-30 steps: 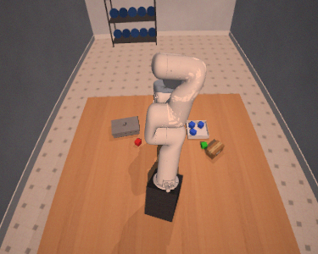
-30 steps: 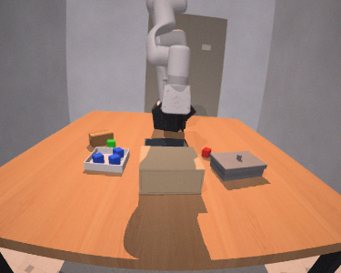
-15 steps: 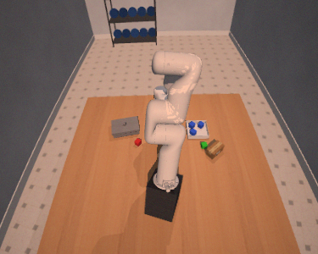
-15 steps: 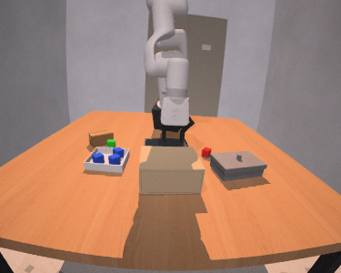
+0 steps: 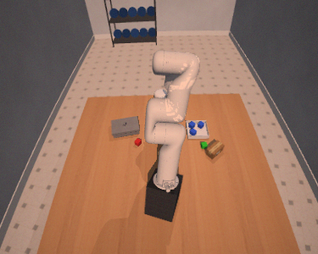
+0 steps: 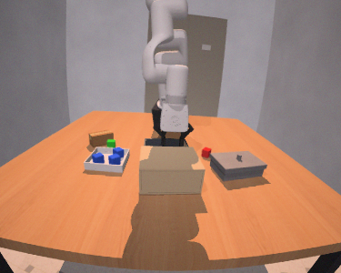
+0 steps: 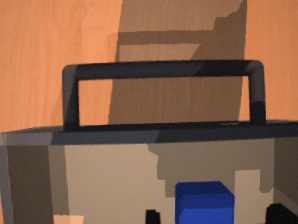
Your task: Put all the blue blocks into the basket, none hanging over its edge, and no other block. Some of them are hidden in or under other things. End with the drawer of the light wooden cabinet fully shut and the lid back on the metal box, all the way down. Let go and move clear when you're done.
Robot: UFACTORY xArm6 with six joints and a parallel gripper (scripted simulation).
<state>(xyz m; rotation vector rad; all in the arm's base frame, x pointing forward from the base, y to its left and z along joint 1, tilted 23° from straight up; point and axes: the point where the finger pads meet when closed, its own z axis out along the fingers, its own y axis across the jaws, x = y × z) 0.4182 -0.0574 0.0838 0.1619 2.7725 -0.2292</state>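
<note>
The drawer lies 2 cm to the right of my hand and 4 cm below it. The rest, counted from my hand: white basket (3 cm behind, 25 cm to the right, 7 cm below); light wooden cabinet (6 cm ahead, 3 cm to the right, 4 cm below); red block (4 cm behind, 17 cm to the left, 7 cm below).
</note>
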